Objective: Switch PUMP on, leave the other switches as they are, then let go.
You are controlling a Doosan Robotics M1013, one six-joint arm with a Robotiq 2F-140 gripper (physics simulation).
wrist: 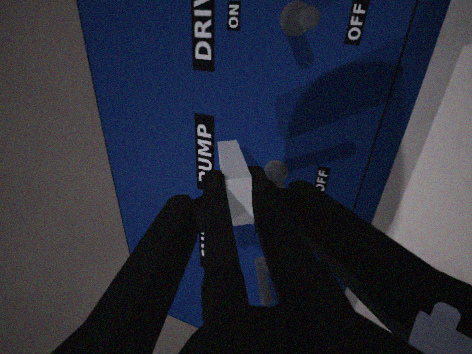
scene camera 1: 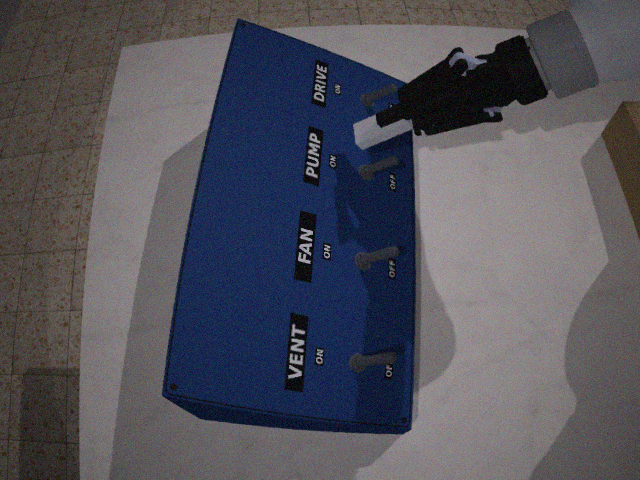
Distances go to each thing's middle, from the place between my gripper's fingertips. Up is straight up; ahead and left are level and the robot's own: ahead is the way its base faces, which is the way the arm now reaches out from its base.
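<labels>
There is the blue switch panel (scene camera 1: 274,305), and measured from my hand it sits 6 cm ahead, 6 cm below and 8 cm to the left of it.
</labels>
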